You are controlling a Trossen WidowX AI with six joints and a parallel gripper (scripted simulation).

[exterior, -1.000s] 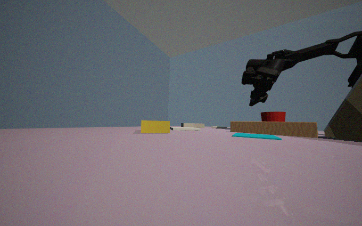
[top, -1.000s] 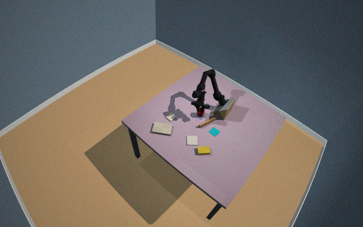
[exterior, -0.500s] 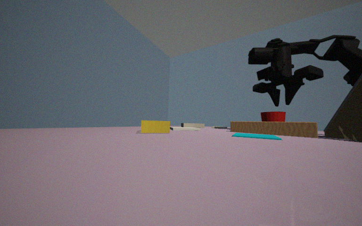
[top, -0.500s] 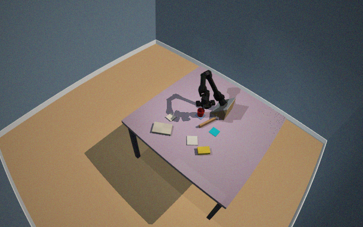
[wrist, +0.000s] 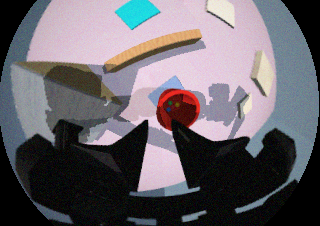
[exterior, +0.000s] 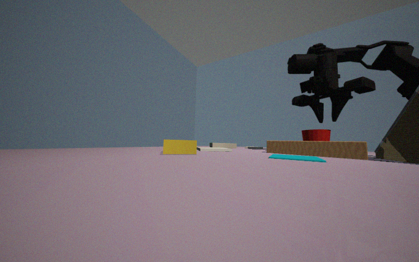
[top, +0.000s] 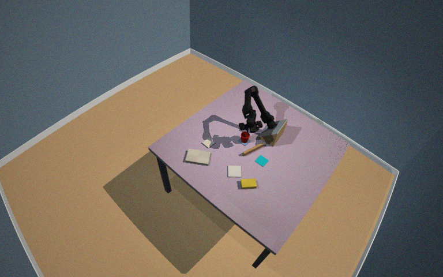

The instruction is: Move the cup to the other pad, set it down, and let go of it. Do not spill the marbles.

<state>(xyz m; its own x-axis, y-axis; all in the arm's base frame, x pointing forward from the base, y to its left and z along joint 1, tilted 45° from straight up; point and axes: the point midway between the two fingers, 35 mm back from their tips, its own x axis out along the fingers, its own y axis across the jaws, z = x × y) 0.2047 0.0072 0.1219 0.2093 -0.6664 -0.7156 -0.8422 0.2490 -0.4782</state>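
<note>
The red cup is 3 cm ahead of my gripper tip, 2 cm to the right of it and 6 cm below it. Round my gripper tip: low wooden bar (5 cm ahead, 11 cm to the left, 9 cm below); pale blue pad (3 cm ahead, 1 cm to the right, 11 cm below); cyan pad (7 cm ahead, 23 cm to the left, 11 cm below).
</note>
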